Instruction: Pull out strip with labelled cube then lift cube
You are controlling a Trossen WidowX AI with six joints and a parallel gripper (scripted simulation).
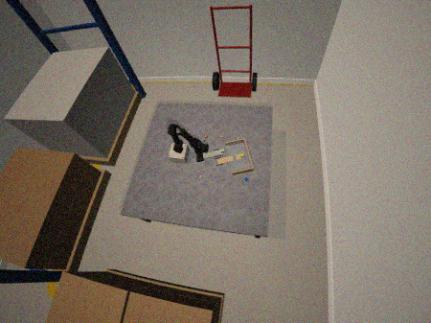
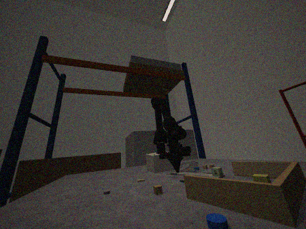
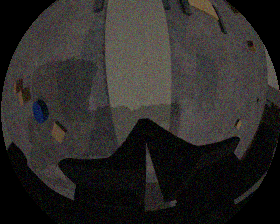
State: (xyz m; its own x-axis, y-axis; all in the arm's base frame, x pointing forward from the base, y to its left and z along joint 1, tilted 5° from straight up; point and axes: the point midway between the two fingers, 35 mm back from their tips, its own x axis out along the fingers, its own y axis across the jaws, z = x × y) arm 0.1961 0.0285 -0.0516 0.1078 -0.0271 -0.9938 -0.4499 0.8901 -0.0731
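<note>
Right now my gripper tip is 230 mm short of the tan strip and 20 mm to the right of it.
</note>
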